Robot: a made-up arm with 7 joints.
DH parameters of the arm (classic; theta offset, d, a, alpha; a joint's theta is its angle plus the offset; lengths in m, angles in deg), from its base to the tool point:
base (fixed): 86.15 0 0.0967 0
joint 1: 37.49 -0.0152 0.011 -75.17
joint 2: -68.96 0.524 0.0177 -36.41
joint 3: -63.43 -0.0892 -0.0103 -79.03
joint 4: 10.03 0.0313 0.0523 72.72
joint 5: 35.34 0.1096 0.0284 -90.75
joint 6: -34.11 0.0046 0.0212 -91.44
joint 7: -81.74 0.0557 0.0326 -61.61
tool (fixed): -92.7 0.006 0 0
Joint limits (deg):
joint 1: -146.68..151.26
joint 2: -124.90..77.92
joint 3: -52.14..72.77
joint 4: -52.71..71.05
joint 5: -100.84..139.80
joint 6: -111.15..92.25
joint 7: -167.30..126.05
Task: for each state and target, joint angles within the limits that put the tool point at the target. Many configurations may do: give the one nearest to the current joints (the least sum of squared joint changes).
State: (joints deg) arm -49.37 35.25 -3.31 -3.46 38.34 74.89 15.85
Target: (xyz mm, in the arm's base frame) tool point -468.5 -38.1 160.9
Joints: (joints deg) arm -4.03 63.96 -16.33 -26.80 20.30 53.50 21.22
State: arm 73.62 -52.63 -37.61 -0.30 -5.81 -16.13 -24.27
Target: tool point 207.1 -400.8 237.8
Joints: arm 66.38 -37.87 -26.06 -4.69 0.32 -20.78 -21.52
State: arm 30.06 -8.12 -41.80 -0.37 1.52 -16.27 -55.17
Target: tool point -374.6 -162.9 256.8
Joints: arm -0.70 -1.51 -18.79 3.36 16.35 1.16 -59.02
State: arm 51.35 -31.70 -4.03 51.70 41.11 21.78 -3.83
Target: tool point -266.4 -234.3 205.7
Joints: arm 9.89 -35.35 -8.92 45.85 55.73 32.15 -10.67
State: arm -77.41 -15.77 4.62 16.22 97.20 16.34 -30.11
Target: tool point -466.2 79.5 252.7
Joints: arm -33.14 -20.63 -25.29 26.95 68.68 -15.52 -13.11
